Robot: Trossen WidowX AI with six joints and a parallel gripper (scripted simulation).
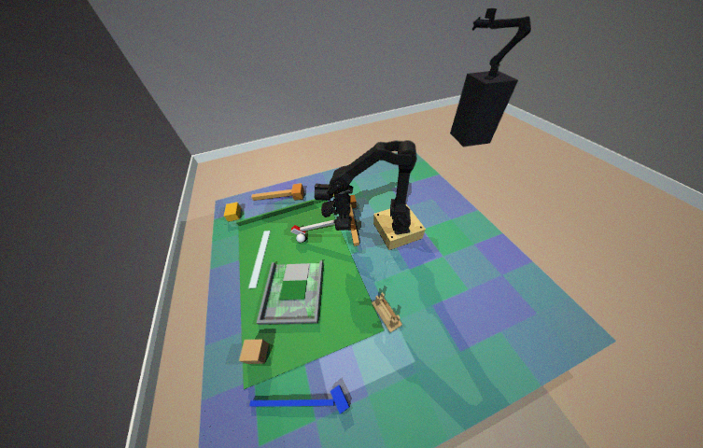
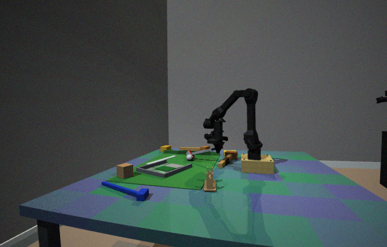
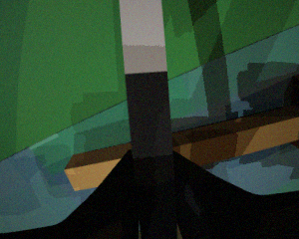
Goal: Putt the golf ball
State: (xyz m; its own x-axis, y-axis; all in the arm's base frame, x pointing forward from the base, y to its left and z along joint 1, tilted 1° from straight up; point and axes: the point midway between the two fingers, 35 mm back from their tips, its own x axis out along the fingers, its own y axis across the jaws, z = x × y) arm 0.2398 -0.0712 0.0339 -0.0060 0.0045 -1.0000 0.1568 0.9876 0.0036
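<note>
The red putter is 110 mm ahead of my gripper tip and 20 mm to the right of it. The rest, counted from my gripper tip: dark green rail 300 mm ahead, 220 mm to the right, 60 mm below; then wooden figure 90 mm behind, 400 mm to the left, 40 mm below; then white golf ball 220 mm ahead, 20 mm to the left, 50 mm below.
</note>
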